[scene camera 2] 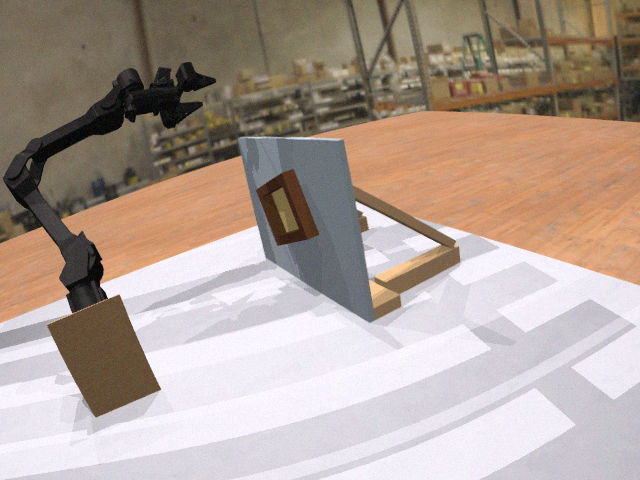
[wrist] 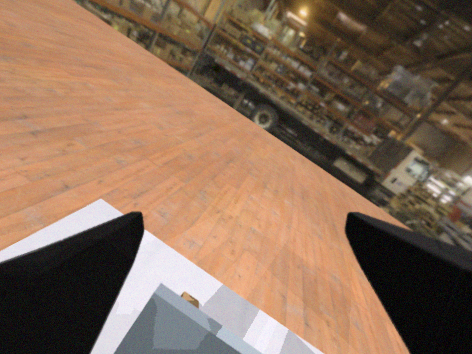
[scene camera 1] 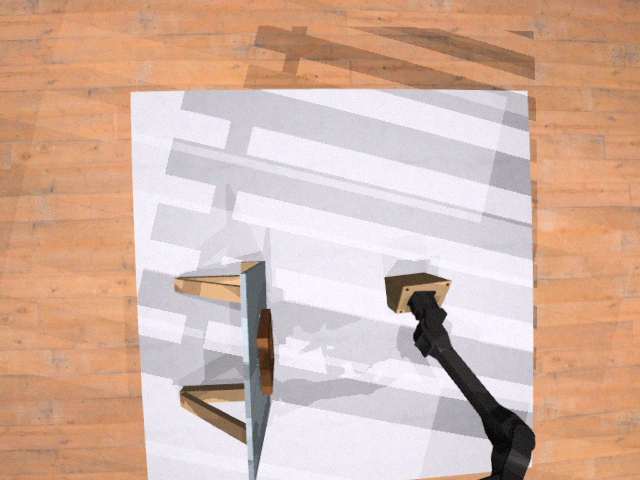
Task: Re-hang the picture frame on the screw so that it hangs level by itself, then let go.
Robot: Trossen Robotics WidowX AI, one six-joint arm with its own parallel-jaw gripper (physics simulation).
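Where they show: gripper, fingertip midpoint: [scene camera 2: 208, 92] [wrist: 245, 221]; arm's base at its link origin: [scene camera 2: 94, 321] [scene camera 1: 421, 297].
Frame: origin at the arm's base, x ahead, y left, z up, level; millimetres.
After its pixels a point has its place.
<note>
The brown picture frame [scene camera 1: 265, 351] @[y 107, x 413, z 107 mm] [scene camera 2: 305, 211] @[y 48, x 428, z 43 mm] is on the front face of the upright grey-blue board [scene camera 1: 248, 330] @[y 39, x 442, z 166 mm] [scene camera 2: 330, 206] @[y -21, x 446, z 59 mm] [wrist: 172, 325] @[y 355, x 427, z 155 mm]. In scene camera 2 it sits tilted against the board's edges, its right side higher. The screw does not show; the frame hides that part of the board. My gripper [scene camera 2: 207, 93] @[y 363, x 373, z 308 mm] [wrist: 245, 221] @[y 363, x 373, z 308 mm] is open and empty. In scene camera 2 it is up and to the left of the frame, higher than the board's top edge and apart from both. The frame does not show in the wrist view.
Wooden braces [scene camera 1: 211, 413] @[y 318, x 569, z 7 mm] [scene camera 2: 418, 268] @[y -35, x 599, z -111 mm] prop the board from behind. My arm [scene camera 1: 465, 382] @[y 150, x -33, z 183 mm] [scene camera 2: 77, 139] @[y 293, x 41, z 293 mm] rises from a wooden block [scene camera 1: 398, 294] @[y -8, x 62, z -6 mm] [scene camera 2: 105, 356] @[y -46, x 1, z -45 mm] facing the board. A white sheet [scene camera 1: 336, 444] [scene camera 2: 439, 413] lies under the board and block, on a wood-plank surface [scene camera 1: 62, 258] [scene camera 2: 491, 170] [wrist: 150, 125].
</note>
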